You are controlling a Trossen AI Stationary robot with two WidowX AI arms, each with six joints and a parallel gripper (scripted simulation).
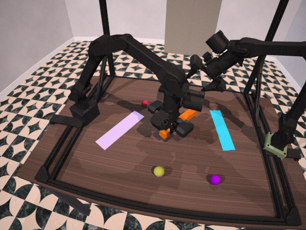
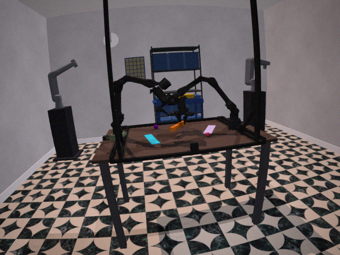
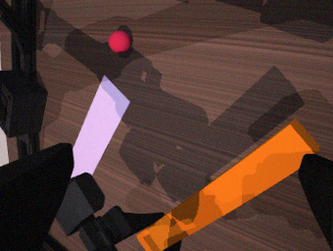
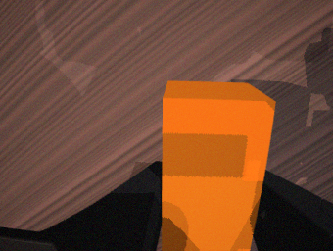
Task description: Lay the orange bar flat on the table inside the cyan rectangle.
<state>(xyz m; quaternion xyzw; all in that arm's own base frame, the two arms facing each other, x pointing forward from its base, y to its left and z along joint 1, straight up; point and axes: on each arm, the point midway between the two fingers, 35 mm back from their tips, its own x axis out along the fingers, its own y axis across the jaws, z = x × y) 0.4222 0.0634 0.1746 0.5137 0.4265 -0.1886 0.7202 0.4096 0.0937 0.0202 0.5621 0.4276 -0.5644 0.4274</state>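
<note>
Now: the orange bar 10 cm ahead of my left hand, 5 cm to the right of it and 15 cm below it. Also, from my left hand: yellow ball: 32 cm ahead, 10 cm to the right, 20 cm below; then cyan rectangle: 4 cm ahead, 16 cm to the left, 22 cm below; then red ball: 4 cm behind, 24 cm to the right, 21 cm below.
Now: the orange bar 6 cm behind my right hand, 4 cm to the left of it and 3 cm below it. The rest, counted from my right hand: yellow ball: 16 cm ahead, 7 cm below; lavender rectangle: 1 cm behind, 22 cm to the right, 9 cm below; red ball: 19 cm behind, 15 cm to the right, 8 cm below.
</note>
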